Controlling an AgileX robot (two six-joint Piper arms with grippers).
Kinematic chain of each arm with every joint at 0, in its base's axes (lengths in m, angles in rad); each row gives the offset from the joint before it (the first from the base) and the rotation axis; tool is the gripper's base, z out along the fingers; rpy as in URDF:
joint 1: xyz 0 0 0.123 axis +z
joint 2: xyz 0 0 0 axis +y
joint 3: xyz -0.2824 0 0.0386 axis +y
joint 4: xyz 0.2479 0 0.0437 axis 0.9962 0 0.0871
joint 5: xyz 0 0 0 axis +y
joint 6: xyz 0.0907 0 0.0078 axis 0.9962 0 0.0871
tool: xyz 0 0 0 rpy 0 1.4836 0
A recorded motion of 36 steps. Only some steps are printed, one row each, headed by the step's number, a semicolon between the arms.
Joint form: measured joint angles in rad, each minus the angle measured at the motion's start. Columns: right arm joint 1, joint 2, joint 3, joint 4, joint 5, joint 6; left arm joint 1, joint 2, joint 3, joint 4, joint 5, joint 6.
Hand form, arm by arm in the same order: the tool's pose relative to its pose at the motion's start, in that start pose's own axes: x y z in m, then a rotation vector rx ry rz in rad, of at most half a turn. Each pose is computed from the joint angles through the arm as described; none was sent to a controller.
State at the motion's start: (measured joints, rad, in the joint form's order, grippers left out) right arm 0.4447 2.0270 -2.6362 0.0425 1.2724 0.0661; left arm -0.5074 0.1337 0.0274 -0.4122 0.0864 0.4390
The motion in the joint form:
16: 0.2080 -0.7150 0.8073 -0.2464 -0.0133 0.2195; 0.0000 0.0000 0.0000 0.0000 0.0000 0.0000
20: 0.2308 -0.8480 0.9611 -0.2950 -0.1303 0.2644; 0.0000 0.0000 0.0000 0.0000 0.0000 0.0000
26: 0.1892 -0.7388 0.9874 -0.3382 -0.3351 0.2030; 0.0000 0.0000 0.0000 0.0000 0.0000 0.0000
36: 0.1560 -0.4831 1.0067 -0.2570 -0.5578 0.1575; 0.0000 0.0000 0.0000 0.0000 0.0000 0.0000
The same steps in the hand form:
16: 0.0823 0.0271 -0.1673 0.0727 0.0531 0.0189; 0.0000 0.0000 0.0000 0.0000 0.0000 0.0000
20: 0.1003 0.0220 -0.1896 0.0671 -0.0512 0.0256; 0.0000 0.0000 0.0000 0.0000 0.0000 0.0000
26: 0.0845 0.0220 -0.1365 0.1029 -0.1250 -0.0713; 0.0000 0.0000 0.0000 0.0000 0.0000 0.0000
36: 0.0898 0.0322 -0.0182 0.0441 -0.0525 -0.0976; 0.0000 0.0000 0.0000 0.0000 0.0000 0.0000

